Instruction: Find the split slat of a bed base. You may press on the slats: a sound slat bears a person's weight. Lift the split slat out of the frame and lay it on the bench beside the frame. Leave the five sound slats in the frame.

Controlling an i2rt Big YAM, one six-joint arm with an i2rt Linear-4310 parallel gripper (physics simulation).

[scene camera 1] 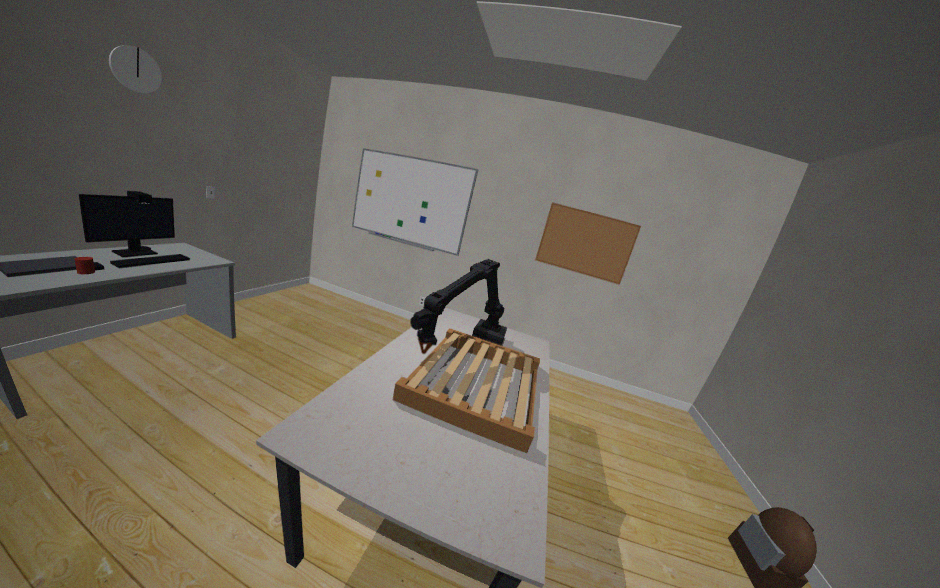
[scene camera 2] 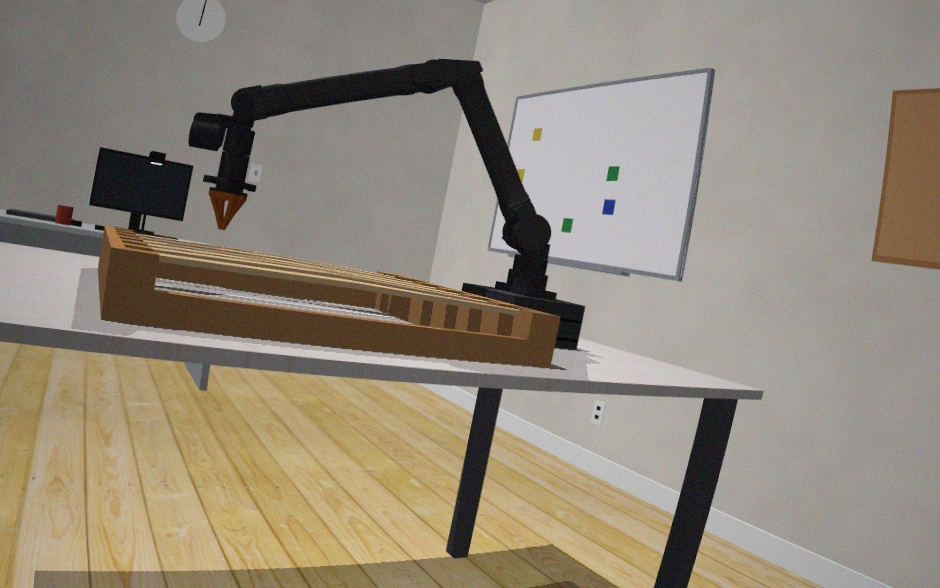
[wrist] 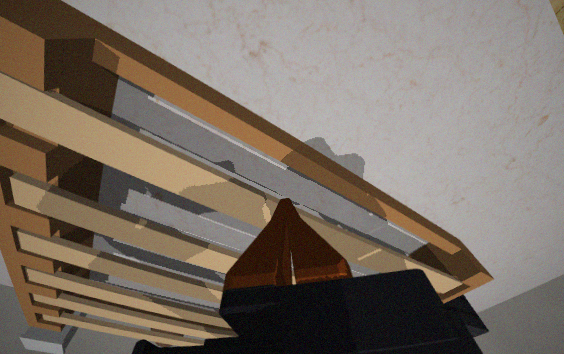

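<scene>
The wooden bed frame (scene camera 1: 460, 416) (scene camera 2: 332, 332) (wrist: 200, 107) lies on the bench (scene camera 1: 360, 443) (scene camera 2: 41, 291) (wrist: 400, 75), with several pale slats seated side by side across it. My gripper (scene camera 1: 424, 352) (scene camera 2: 221, 228) (wrist: 285, 204) is shut and empty, pointing down. It hangs above the frame's far-left side in the scene camera 2 view, clear of the slats. In the wrist view its tips overlap the outermost slat (scene camera 1: 418, 376) (wrist: 125, 145), beside a long side rail, and hide part of it. Arm shadows cross the slats. I cannot make out a split in any slat.
The arm's black base (scene camera 1: 490, 331) (scene camera 2: 568, 322) stands on the bench near one end of the frame. The frame's raised rails surround the slats. A separate desk (scene camera 1: 207, 298) with a monitor (scene camera 1: 128, 218) (scene camera 2: 141, 183) stands away to the left.
</scene>
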